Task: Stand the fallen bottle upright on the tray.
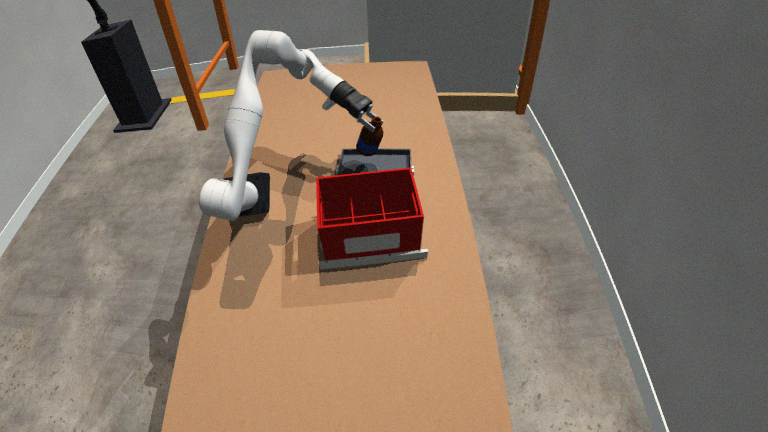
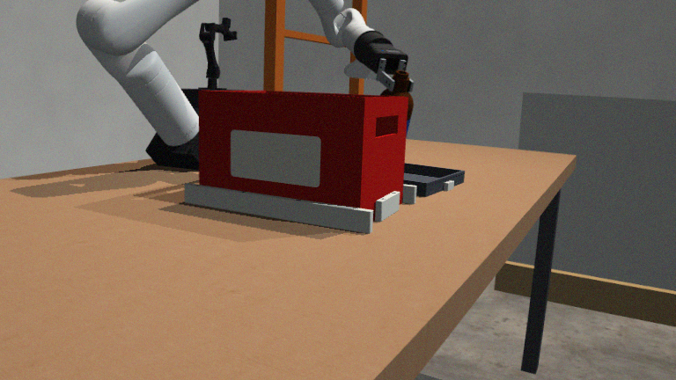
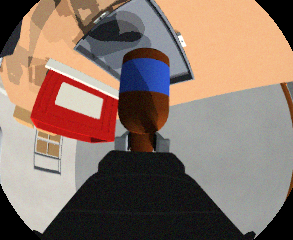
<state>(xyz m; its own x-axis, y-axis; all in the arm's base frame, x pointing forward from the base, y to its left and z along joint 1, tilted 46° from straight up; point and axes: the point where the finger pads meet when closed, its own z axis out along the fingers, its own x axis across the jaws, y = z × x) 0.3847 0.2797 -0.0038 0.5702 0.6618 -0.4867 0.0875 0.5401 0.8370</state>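
The brown bottle lies 50 mm below my hand, 10 mm to the left of it and 10 mm behind it. From my hand the other things lie so: dark grey tray (180 mm below, 20 mm to the right); then red crate (290 mm to the right, 110 mm below, 10 mm behind).
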